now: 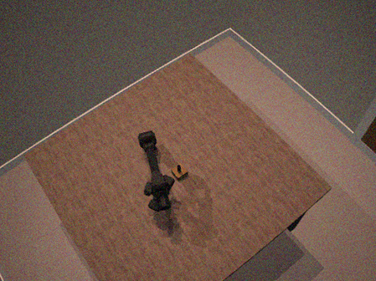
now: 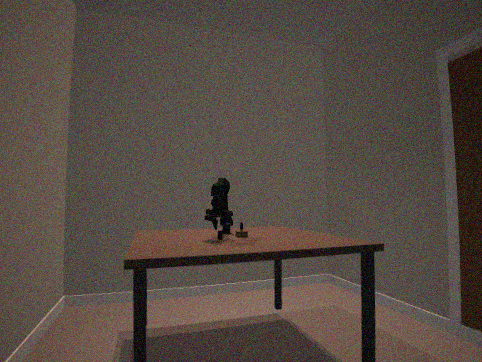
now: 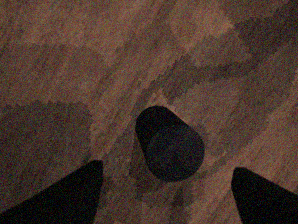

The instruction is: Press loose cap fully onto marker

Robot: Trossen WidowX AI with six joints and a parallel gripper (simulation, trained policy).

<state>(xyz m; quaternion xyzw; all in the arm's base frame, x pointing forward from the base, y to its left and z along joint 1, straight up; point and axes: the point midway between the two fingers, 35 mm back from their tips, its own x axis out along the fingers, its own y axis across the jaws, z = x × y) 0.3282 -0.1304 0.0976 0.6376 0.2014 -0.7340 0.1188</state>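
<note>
My gripper tip is 40 mm above the dark marker cap and 10 mm past it. Also, from my gripper tip: holder block (170 mm to the left, 80 mm behind, 50 mm below).
</note>
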